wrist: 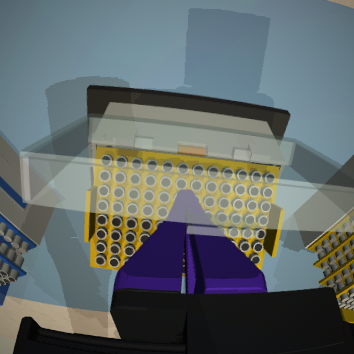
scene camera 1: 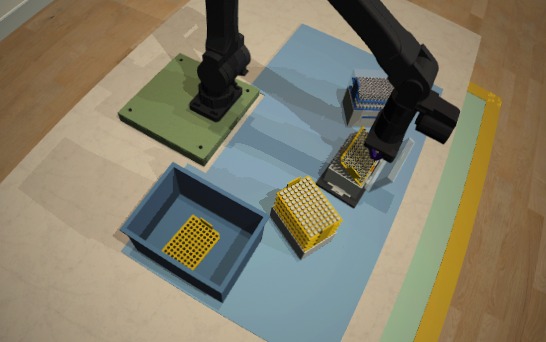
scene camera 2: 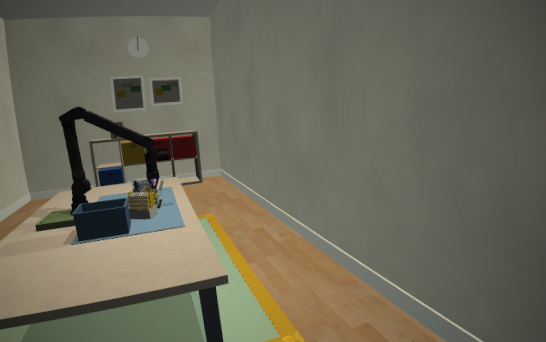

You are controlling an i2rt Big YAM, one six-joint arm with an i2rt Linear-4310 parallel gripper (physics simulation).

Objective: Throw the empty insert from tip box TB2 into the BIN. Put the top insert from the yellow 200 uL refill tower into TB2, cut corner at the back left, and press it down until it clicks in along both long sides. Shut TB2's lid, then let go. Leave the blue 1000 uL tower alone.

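Tip box TB2 (scene camera 1: pixel 339 180) (wrist: pixel 190 114) stands on a dark base, its clear lid (scene camera 1: pixel 397 165) (wrist: pixel 55 180) open and upright. A yellow insert full of tips (scene camera 1: pixel 356 159) (wrist: pixel 150 195) lies over TB2, tilted, the side away from the lid higher. My gripper (scene camera 1: pixel 375 155) (scene camera 2: pixel 153 186) (wrist: pixel 186 194) is shut and empty, its purple fingertips over the insert's lid side; in the wrist view they show through the clear lid. Whether they touch is unclear. The empty yellow insert (scene camera 1: pixel 192 242) lies in the blue bin (scene camera 1: pixel 244 246) (scene camera 2: pixel 102 221). The cut corner cannot be made out.
The yellow refill tower (scene camera 1: pixel 307 210) (scene camera 2: pixel 142 201) (wrist: pixel 345 272) stands between the bin and TB2. The blue tower (scene camera 1: pixel 370 97) (wrist: pixel 10 245) stands on TB2's other side, close to the arm. The arm's green base plate (scene camera 1: pixel 165 105) (scene camera 2: pixel 52 220) lies behind the bin.
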